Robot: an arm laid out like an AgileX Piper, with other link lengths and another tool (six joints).
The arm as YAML. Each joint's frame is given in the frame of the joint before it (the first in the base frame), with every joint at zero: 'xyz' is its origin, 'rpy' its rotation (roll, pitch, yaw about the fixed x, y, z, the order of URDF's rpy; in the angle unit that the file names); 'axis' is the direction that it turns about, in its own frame. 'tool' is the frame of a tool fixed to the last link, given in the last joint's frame.
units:
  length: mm
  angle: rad
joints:
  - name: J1
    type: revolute
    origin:
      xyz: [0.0, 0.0, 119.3]
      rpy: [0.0, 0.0, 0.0]
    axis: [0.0, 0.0, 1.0]
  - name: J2
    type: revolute
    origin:
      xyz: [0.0, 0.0, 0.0]
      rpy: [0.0, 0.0, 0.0]
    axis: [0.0, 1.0, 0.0]
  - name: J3
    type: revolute
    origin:
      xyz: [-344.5, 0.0, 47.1]
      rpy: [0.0, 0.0, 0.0]
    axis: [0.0, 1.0, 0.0]
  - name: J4
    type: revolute
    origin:
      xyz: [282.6, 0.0, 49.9]
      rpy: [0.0, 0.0, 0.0]
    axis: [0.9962, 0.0, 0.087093]
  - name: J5
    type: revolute
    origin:
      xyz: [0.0, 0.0, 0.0]
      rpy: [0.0, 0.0, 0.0]
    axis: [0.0, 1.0, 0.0]
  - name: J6
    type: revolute
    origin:
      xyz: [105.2, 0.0, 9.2]
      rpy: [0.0, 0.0, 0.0]
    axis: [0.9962, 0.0, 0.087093]
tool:
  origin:
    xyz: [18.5, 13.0, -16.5]
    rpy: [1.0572, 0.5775, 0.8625]
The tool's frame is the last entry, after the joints.
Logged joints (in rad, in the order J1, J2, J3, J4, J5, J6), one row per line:
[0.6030 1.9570 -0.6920 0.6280 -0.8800 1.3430]
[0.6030 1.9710 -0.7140 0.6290 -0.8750 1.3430]
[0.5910 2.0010 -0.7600 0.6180 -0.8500 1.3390]
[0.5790 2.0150 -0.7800 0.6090 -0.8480 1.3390]
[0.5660 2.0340 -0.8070 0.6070 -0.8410 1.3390]
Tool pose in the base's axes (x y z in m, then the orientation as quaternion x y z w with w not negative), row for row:
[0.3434 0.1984 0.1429 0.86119 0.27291 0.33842 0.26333]
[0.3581 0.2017 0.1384 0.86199 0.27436 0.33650 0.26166]
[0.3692 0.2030 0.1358 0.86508 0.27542 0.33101 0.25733]
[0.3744 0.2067 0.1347 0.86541 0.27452 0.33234 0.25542]
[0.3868 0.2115 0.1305 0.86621 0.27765 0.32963 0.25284]
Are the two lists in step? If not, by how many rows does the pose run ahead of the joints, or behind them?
The pose runs 2 rows behind the joints: the pose in row i belongs to the joints in row i - 2.
